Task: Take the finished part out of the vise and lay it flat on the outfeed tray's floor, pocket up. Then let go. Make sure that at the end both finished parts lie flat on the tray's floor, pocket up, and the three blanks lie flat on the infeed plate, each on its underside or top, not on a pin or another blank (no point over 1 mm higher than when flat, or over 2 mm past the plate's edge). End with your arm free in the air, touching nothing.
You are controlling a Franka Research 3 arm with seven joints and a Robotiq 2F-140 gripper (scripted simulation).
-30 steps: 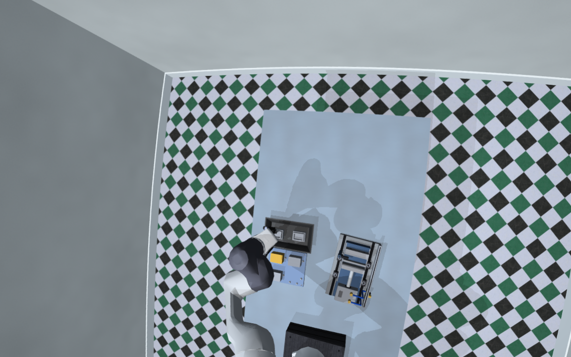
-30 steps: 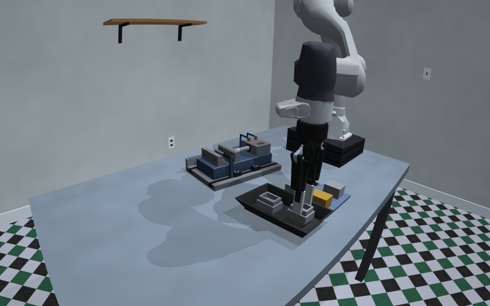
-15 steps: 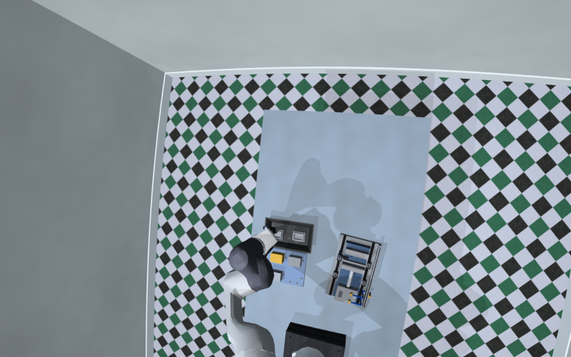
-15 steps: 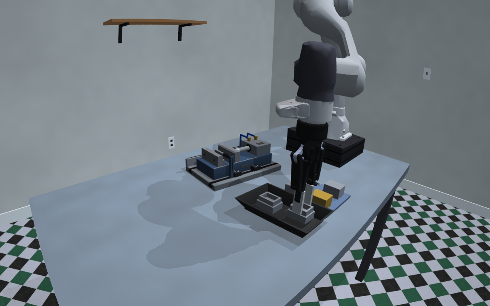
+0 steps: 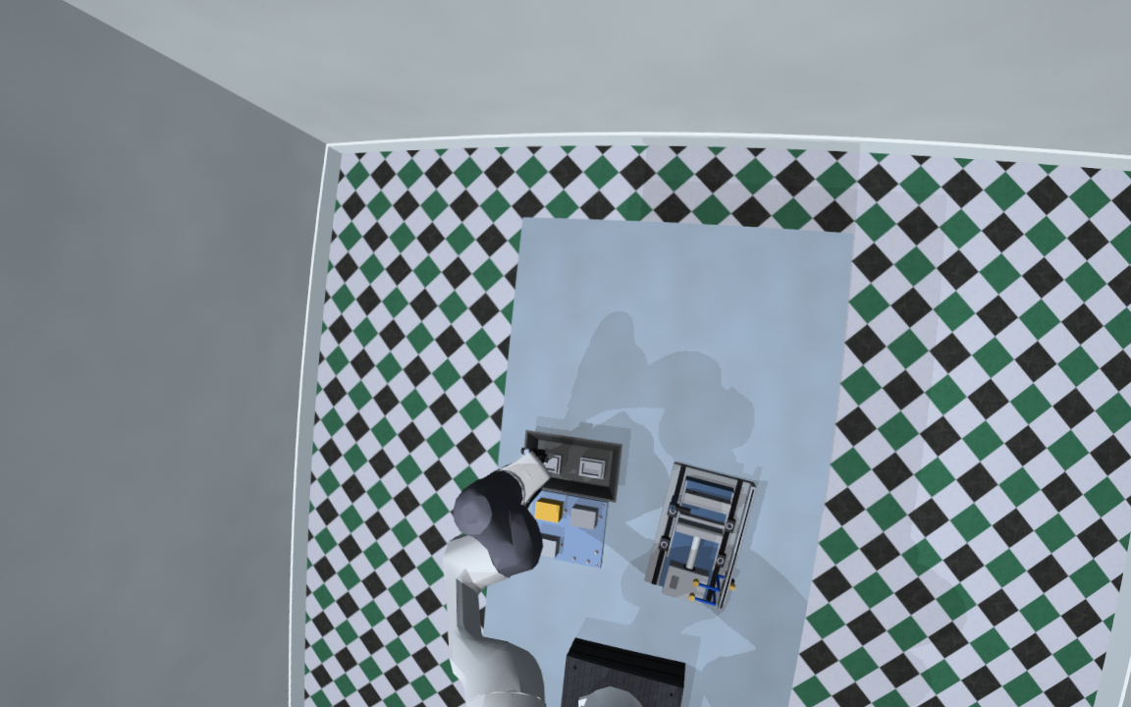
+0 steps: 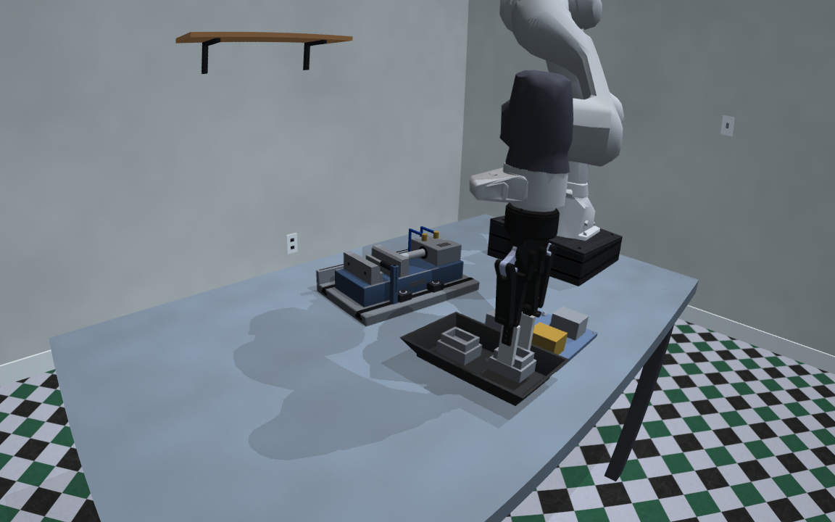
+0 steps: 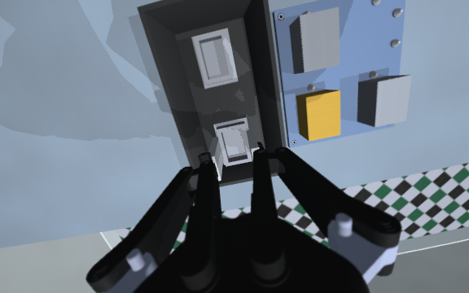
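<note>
The yellow block is 12 cm behind my hand, 6 cm below it and 2 cm to the right of it. Also, from my hand: blue fixture plate: 16 cm behind, 8 cm below, 6 cm to the right.
</note>
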